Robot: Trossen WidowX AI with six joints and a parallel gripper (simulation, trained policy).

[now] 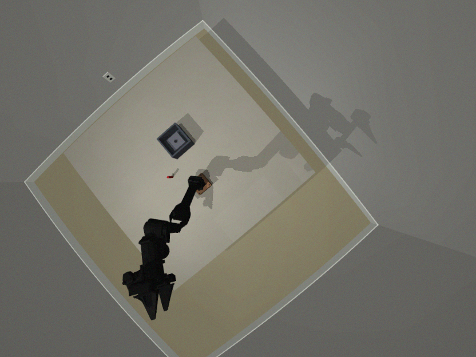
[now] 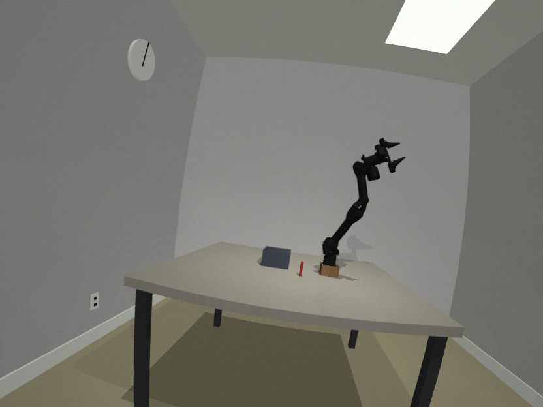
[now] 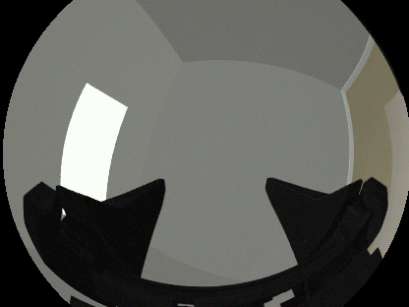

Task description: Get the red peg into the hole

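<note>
My gripper tip is now 690 mm above the red peg, 440 mm short of it and 130 mm to the left of it. From my gripper tip the other things lie so: dark grey box (700 mm below, 570 mm ahead, 330 mm to the right); then plate (680 mm below, 570 mm ahead, 330 mm to the right).
</note>
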